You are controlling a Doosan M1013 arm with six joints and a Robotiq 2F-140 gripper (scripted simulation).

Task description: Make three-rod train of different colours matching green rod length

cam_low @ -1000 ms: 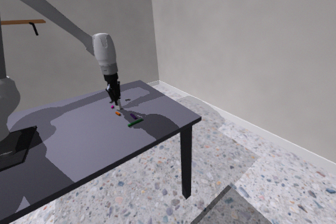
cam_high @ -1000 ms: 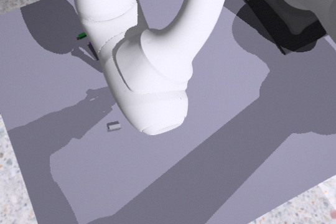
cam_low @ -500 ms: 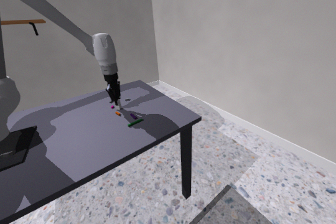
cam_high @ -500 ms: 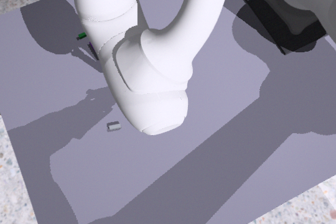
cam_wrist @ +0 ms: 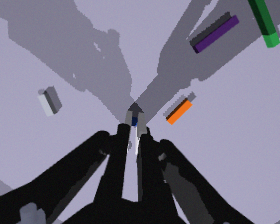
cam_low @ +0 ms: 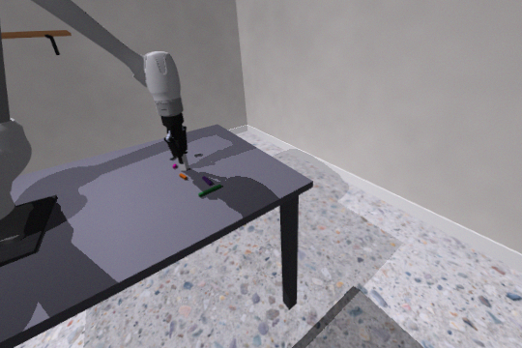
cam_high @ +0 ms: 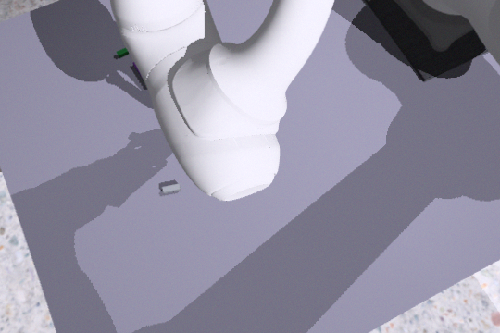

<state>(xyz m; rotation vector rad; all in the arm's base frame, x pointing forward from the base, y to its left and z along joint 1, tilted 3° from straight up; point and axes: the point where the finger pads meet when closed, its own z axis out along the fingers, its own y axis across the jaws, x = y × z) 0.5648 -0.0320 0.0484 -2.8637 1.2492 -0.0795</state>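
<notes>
Now: hand 30 mm above the blue rod. From my hand the other things lie so: magenta rod 50 mm to the left, 30 mm below, 30 mm behind; orange rod 60 mm to the right, 30 mm below, 30 mm behind; purple rod 150 mm to the right, 30 mm below, 30 mm ahead.
</notes>
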